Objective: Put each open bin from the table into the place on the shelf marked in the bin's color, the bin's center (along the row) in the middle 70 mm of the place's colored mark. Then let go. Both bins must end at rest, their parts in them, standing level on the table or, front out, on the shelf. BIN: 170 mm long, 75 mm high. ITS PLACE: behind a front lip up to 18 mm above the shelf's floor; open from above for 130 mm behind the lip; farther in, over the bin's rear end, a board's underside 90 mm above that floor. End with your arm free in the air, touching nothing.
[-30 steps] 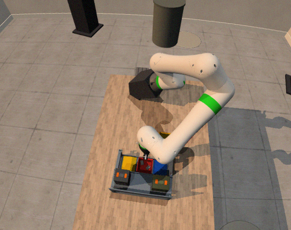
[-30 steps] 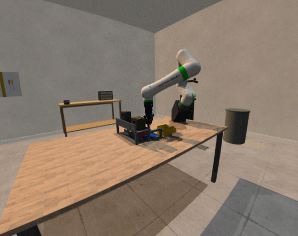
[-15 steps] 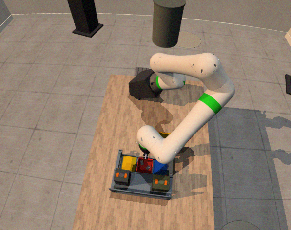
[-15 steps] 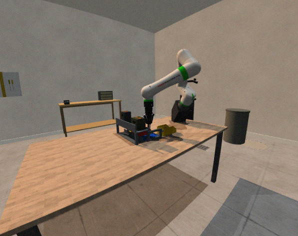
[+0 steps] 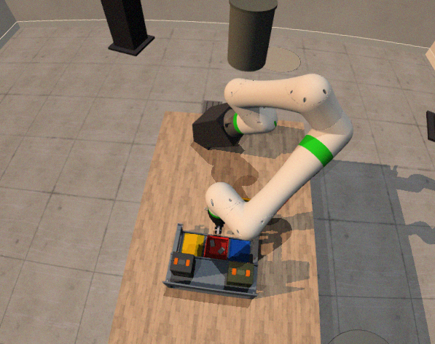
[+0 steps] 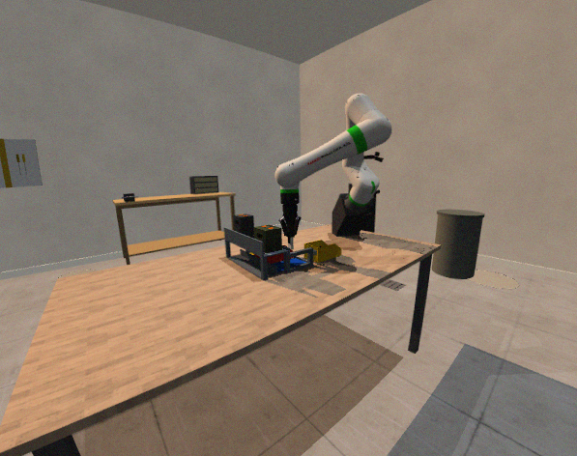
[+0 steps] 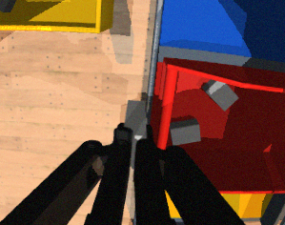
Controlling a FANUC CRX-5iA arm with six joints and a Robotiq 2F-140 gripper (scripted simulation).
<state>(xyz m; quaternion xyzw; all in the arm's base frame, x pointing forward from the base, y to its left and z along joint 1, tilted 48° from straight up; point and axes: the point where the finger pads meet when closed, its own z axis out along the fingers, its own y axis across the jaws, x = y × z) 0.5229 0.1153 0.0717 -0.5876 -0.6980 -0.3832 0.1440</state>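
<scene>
Right now my hand is 140 mm past the yellow bin, 90 mm to the right of it and 30 mm above it. The rest, counted from my hand: blue-marked place: 130 mm to the left, 80 mm ahead, 60 mm below; red bin: 100 mm ahead, 30 mm to the left, 30 mm below; red mark: 110 mm ahead, 60 mm below, 30 mm to the left.
</scene>
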